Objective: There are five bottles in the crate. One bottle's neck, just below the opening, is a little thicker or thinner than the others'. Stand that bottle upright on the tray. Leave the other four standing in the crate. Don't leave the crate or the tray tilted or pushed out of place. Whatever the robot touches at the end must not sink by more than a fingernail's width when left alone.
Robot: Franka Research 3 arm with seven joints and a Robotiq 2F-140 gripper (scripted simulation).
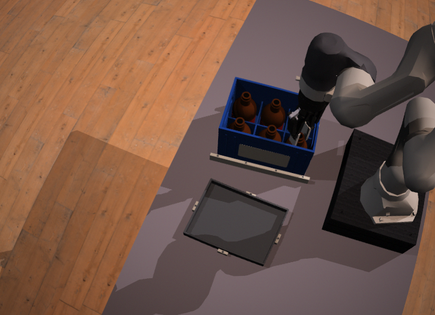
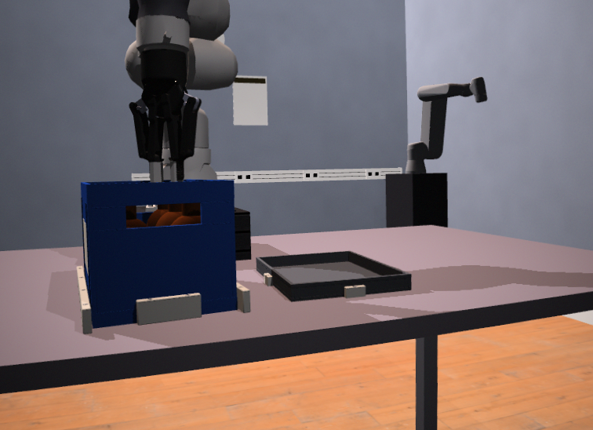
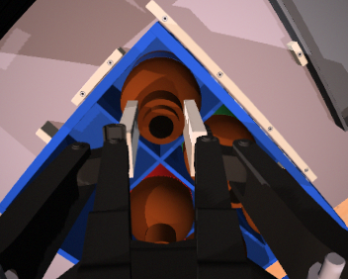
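Now: the bottle 9 cm below my hand. Round my hand: crate (9 cm below, 8 cm ahead, 5 cm to the right); then dark tray (24 cm to the left, 16 cm below, 11 cm ahead).
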